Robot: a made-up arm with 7 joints.
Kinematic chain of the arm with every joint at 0, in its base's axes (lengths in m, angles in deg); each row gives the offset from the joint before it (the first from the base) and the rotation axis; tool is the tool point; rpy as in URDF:
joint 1: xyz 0 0 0.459 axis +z
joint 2: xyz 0 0 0 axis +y
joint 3: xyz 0 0 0.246 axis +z
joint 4: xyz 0.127 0 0 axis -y
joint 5: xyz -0.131 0 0.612 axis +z
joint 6: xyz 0 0 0 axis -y
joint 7: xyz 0.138 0 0 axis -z
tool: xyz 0 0 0 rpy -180 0 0
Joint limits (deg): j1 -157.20..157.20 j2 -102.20..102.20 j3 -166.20..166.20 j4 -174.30..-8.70 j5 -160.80..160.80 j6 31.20..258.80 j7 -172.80..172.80
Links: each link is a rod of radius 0.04 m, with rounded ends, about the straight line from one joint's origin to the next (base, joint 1, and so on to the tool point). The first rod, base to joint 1, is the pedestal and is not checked.
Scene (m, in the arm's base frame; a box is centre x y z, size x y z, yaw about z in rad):
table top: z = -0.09
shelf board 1: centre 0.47 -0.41 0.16 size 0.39 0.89 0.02 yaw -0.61
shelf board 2: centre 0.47 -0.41 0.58 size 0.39 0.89 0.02 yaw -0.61
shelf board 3: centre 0.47 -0.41 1 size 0.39 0.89 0.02 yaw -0.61
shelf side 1: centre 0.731 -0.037 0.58 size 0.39 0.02 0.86 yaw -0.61
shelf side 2: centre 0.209 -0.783 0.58 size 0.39 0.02 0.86 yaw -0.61
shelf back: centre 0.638 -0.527 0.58 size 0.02 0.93 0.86 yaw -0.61
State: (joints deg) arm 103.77 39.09 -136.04 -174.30 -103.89 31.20 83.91
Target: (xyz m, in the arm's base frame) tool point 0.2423 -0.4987 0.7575
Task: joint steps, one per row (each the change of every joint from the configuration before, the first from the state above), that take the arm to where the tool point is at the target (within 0.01 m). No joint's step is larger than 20 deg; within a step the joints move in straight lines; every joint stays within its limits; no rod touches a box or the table.
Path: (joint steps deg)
1: -18.48 -3.97 -5.32 2.36 -14.23 0.00 -15.53
2: -18.47 -3.97 -5.33 2.35 -14.22 0.00 -15.54
3: -18.48 -3.96 -5.32 2.36 -14.23 0.00 -15.53
4: -18.47 -3.97 -5.33 2.36 -14.23 0.00 -15.54
5: 11.34 15.79 2.77 -1.89 18.96 1.18 15.64
6: 11.34 15.80 2.76 -1.88 18.96 1.18 15.63
7: 11.35 15.80 2.76 -1.89 18.96 1.18 15.63
8: 11.34 15.79 2.77 -1.88 18.96 1.19 15.63
9: 11.35 15.80 2.76 -1.89 18.96 1.18 15.64
10: 5.61 -19.51 -2.62 7.56 -19.34 -2.96 -8.02
11: 5.61 -19.51 -2.62 7.57 -19.34 -2.95 -8.01

